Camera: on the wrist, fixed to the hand. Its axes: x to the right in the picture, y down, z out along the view.
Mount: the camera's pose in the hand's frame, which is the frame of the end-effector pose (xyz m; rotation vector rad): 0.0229 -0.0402 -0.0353 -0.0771 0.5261 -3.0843
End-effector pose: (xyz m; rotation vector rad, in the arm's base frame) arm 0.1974 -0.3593 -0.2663 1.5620 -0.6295 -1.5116
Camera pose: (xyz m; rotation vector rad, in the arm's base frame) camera 0.2269 -0.3497 -0.3156 -0.8167 -1.6683 0.7714
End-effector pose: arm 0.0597 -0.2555 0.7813 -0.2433 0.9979 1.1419
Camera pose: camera 0.0760 -0.2806 0.7314 -1.3693 0.0060 -1.7758
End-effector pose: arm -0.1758 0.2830 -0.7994 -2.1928 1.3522 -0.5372
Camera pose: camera -0.1579 0.2701 -0.7455 1.2437 1.9793 0.9918
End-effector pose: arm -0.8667 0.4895 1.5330 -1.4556 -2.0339 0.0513
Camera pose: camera -0.8870 0.4825 1.5871 2.1595 -1.4366 -1.2203
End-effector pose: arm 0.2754 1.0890 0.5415 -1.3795 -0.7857 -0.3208
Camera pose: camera 0.2772 1.0528 0.5871 -1.0376 1.4553 2.3525
